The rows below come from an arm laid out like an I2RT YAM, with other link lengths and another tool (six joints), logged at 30 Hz.
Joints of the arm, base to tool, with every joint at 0 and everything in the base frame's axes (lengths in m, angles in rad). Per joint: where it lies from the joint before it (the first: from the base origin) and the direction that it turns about. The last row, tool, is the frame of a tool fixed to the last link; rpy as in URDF.
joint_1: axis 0 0 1 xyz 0 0 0.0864
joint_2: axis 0 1 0 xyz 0.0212 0.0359 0.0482
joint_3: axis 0 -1 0 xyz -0.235 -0.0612 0
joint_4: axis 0 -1 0 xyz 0.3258 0.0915 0.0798
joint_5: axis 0 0 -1 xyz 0.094 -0.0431 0.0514
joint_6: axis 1 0 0 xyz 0.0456 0 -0.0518
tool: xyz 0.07 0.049 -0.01 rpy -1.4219 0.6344 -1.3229
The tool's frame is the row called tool.
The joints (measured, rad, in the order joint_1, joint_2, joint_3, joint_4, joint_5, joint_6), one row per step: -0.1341 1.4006 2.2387 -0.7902 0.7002 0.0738; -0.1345 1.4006 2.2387 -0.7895 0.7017 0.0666; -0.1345 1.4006 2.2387 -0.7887 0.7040 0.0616; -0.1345 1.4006 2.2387 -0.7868 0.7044 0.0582; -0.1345 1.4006 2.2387 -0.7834 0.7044 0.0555; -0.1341 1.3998 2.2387 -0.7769 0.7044 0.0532; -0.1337 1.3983 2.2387 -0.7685 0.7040 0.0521; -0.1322 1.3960 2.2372 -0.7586 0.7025 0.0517; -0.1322 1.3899 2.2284 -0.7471 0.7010 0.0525; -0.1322 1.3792 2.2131 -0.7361 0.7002 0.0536; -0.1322 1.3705 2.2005 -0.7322 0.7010 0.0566
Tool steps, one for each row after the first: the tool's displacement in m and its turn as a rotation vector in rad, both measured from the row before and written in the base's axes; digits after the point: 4 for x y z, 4 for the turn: -0.0001 -0.0003 -0.0002 -0.0048 0.0046 -0.0022; -0.0001 -0.0003 -0.0001 -0.0033 0.0029 -0.0025; 0.0000 -0.0001 0.0002 -0.0025 0.0006 -0.0005; 0.0000 0.0000 0.0006 -0.0023 -0.0014 -0.0001; -0.0004 0.0002 0.0015 -0.0025 -0.0055 0.0003; -0.0008 0.0003 0.0022 -0.0021 -0.0090 0.0007; -0.0007 0.0008 0.0023 -0.0018 -0.0103 0.0030; -0.0006 0.0003 0.0012 -0.0008 -0.0093 0.0015; -0.0011 0.0003 0.0002 -0.0002 -0.0071 0.0009; -0.0009 0.0000 -0.0009 0.0021 -0.0022 -0.0006
